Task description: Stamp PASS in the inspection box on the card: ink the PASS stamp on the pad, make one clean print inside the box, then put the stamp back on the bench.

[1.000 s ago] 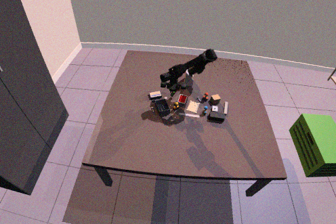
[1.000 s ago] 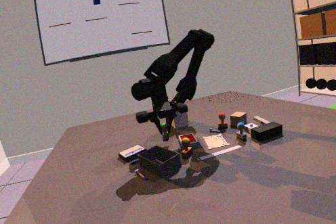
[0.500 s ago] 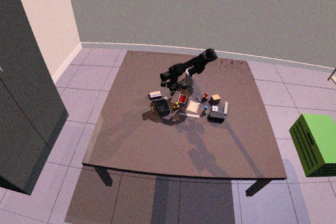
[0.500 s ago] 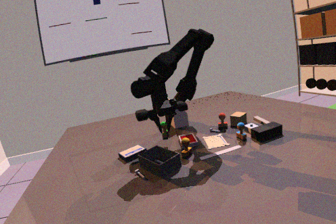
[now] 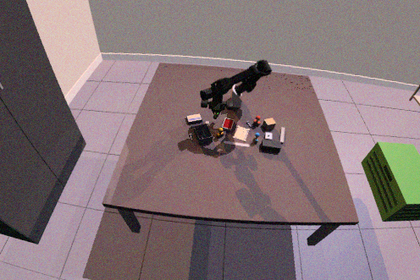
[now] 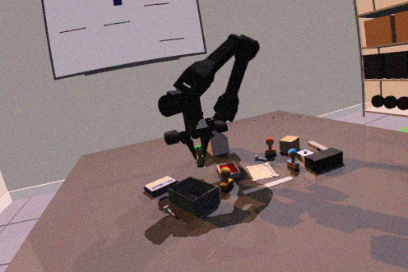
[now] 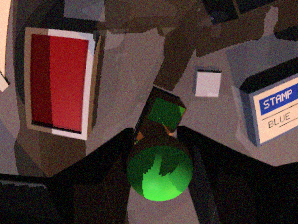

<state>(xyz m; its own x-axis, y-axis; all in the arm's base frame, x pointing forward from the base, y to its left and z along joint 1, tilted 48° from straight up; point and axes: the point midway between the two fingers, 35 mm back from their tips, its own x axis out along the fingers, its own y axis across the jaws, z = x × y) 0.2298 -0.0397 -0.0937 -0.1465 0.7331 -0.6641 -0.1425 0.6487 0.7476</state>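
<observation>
Right now my gripper tip is 80 mm to the right of the red ink pad, 60 mm above it and 10 mm short of it. Also, from my gripper tip: yellow-knobbed stamp (110 mm ahead, 50 mm to the left, 50 mm below); dark bin (140 mm ahead, 50 mm to the right, 50 mm below); green-knobbed stamp (right at my gripper tip).
</observation>
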